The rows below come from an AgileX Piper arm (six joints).
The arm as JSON. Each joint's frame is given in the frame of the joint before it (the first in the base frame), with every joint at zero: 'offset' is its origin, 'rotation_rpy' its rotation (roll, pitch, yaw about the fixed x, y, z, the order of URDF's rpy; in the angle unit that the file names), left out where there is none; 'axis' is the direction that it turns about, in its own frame. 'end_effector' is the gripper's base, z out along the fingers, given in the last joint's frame.
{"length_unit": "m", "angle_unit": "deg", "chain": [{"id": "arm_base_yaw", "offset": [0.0, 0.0, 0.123], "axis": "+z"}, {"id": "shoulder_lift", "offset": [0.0, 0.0, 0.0], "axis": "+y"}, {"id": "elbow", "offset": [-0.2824, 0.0, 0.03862], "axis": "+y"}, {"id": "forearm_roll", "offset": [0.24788, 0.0, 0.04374], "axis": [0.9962, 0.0, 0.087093]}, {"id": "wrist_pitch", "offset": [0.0, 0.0, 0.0], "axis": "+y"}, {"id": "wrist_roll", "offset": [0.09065, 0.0, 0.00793], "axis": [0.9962, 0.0, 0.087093]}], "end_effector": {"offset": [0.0, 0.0, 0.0], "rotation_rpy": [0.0, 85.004, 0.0]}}
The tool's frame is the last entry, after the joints.
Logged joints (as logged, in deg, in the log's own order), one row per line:
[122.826 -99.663 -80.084 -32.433 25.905 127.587]
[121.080 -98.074 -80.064 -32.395 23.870 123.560]
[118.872 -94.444 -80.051 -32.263 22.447 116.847]
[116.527 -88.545 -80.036 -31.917 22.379 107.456]
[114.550 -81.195 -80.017 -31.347 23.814 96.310]
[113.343 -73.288 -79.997 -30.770 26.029 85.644]
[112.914 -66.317 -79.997 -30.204 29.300 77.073]
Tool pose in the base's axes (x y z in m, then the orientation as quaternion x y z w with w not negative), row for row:
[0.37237 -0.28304 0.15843 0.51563 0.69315 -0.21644 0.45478]
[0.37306 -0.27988 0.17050 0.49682 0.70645 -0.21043 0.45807]
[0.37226 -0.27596 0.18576 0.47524 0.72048 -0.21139 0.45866]
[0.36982 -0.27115 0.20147 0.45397 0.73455 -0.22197 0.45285]
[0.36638 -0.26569 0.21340 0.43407 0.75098 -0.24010 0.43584]
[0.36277 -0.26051 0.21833 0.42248 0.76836 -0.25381 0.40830]
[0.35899 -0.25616 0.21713 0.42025 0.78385 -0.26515 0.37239]
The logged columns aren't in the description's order. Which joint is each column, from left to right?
Columns, left to right: shoulder_lift, forearm_roll, elbow, arm_base_yaw, wrist_pitch, wrist_roll.
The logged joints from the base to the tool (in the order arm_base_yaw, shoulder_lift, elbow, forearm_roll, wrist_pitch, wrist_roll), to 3 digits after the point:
[-32.433 122.826 -80.084 -99.663 25.905 127.587]
[-32.395 121.080 -80.064 -98.074 23.870 123.560]
[-32.263 118.872 -80.051 -94.444 22.447 116.847]
[-31.917 116.527 -80.036 -88.545 22.379 107.456]
[-31.347 114.550 -80.017 -81.195 23.814 96.310]
[-30.770 113.343 -79.997 -73.288 26.029 85.644]
[-30.204 112.914 -79.997 -66.317 29.300 77.073]

